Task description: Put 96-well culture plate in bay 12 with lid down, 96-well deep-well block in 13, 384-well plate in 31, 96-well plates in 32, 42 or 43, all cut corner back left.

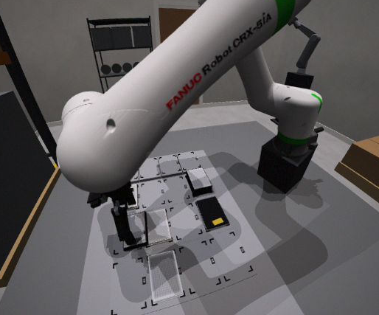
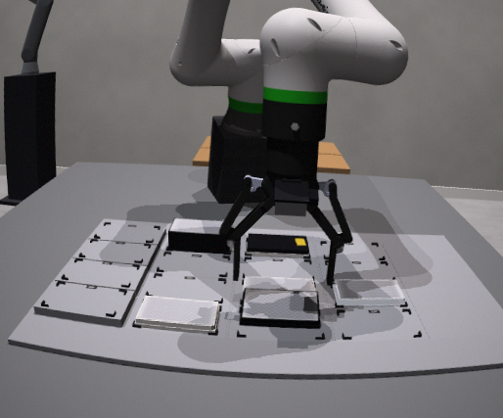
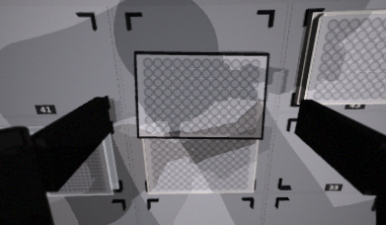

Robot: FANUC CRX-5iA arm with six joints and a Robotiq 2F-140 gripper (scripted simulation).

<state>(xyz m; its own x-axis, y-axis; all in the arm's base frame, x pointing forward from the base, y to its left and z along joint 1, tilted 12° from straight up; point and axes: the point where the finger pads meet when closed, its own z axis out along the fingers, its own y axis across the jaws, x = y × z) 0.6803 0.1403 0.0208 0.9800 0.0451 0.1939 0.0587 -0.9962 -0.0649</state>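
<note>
My gripper is now 6 cm above the black-rimmed 96-well plate. Also, from my hand: 384-well plate (9 cm behind, 16 cm to the left, 7 cm below); then deep-well block (27 cm behind, 19 cm to the right, 5 cm below).
</note>
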